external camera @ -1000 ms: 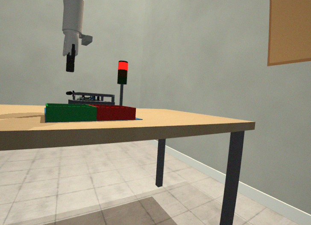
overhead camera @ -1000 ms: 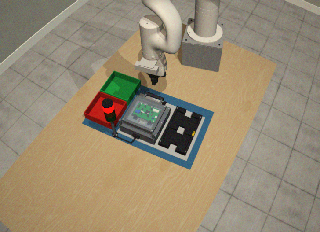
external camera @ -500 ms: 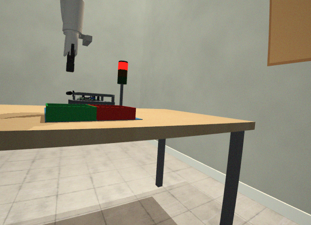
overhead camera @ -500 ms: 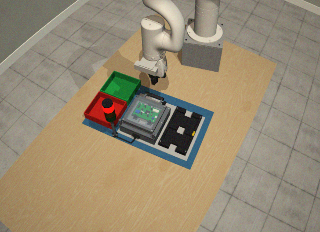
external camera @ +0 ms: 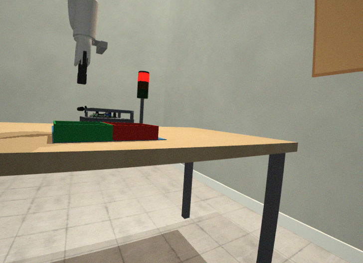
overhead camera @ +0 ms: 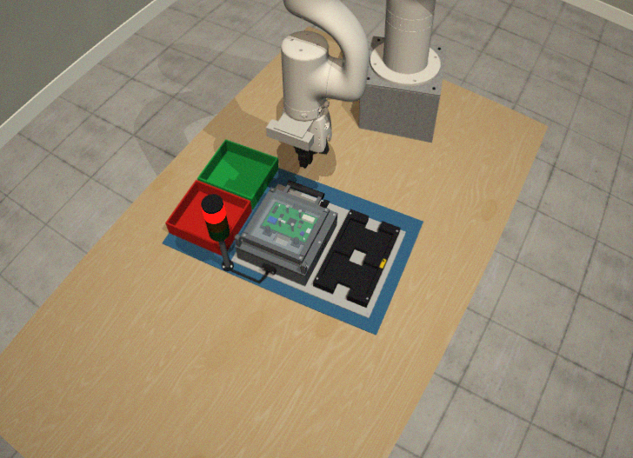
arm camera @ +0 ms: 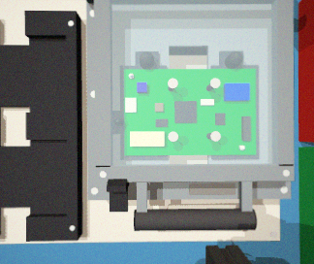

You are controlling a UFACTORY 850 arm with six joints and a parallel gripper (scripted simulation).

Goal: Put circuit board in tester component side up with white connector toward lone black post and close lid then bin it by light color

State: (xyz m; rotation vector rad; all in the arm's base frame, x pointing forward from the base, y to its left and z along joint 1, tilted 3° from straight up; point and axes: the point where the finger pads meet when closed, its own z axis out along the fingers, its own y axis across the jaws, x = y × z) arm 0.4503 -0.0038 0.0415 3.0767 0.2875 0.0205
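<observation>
Right now the latch hook is 12 cm below my hand, 6 cm to the left of it and 1 cm ahead of it. The rest, counted from my hand: green circuit board 14 cm below, 8 cm ahead, 2 cm to the left; then clear lid 12 cm below, 9 cm ahead, 2 cm to the left; then green bin 20 cm to the right, 19 cm below, 2 cm ahead.
</observation>
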